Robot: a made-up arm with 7 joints. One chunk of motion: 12 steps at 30 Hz.
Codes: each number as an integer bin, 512 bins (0 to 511) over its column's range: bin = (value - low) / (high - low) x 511, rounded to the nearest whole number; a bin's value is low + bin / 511 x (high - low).
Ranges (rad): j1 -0.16..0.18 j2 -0.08..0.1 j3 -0.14..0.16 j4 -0.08..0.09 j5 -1..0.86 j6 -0.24..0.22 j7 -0.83..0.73
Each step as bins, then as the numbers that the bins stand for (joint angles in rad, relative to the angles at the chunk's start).
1 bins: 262 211 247 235 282 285 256
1 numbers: 0.0143 -0.0057 0.0050 -0.0018 0.0265 0.0166 -0.0485
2 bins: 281 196 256 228 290 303 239
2 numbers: 0.0270 -0.0110 0.0103 -0.0041 0.0556 0.0328 -0.1004
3 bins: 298 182 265 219 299 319 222
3 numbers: 0.0383 -0.0159 0.0156 -0.0071 0.0883 0.0472 -0.1523
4 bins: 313 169 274 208 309 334 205
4 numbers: 0.0483 -0.0205 0.0209 -0.0108 0.1247 0.0607 -0.2042
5 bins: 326 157 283 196 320 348 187
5 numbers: 0.0569 -0.0247 0.0261 -0.0148 0.1648 0.0733 -0.2591
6 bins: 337 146 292 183 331 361 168
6 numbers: 0.0642 -0.0286 0.0314 -0.0191 0.2048 0.0850 -0.3171
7 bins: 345 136 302 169 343 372 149
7 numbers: 0.0695 -0.0321 0.0373 -0.0238 0.2485 0.0949 -0.3751
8 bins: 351 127 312 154 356 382 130
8 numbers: 0.0735 -0.0353 0.0432 -0.0288 0.2958 0.1039 -0.4331
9 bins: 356 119 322 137 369 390 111
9 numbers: 0.0769 -0.0381 0.0490 -0.0344 0.3431 0.1111 -0.4911
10 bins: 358 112 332 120 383 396 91
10 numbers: 0.0782 -0.0405 0.0549 -0.0401 0.3941 0.1165 -0.5522
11 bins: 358 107 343 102 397 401 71
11 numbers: 0.0782 -0.0423 0.0614 -0.0461 0.4450 0.1210 -0.6132
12 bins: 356 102 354 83 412 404 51
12 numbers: 0.0769 -0.0441 0.0678 -0.0524 0.4996 0.1237 -0.6743
